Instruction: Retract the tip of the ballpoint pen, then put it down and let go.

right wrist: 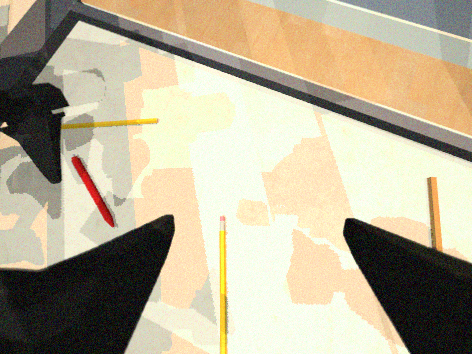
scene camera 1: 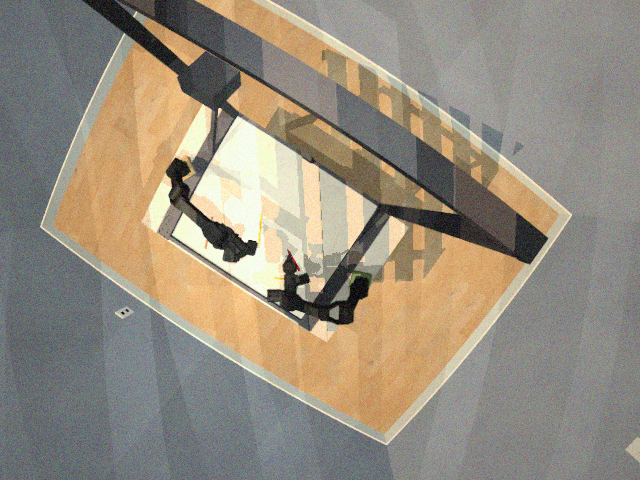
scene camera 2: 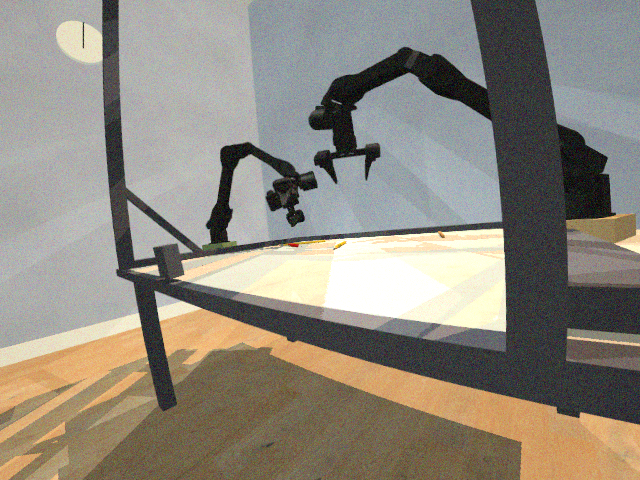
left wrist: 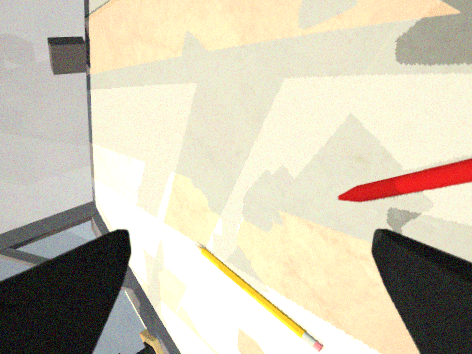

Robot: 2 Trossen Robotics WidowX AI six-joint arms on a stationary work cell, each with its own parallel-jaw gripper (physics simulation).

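Observation:
A red pen lies flat on the pale table; its tapered end shows in the left wrist view, but whether a fine tip sticks out is too small to tell. My left gripper is open and empty above the table, near the pen; in its wrist view the pen lies beyond the right fingertip and runs out of the picture. My right gripper is open and empty, high above the table, with the pen to the left in its wrist view.
A yellow pencil with a pink eraser lies between the grippers. A second yellow stick lies near the pen, partly behind the left gripper. An orange-brown stick lies farther off. Dark frame posts border the table.

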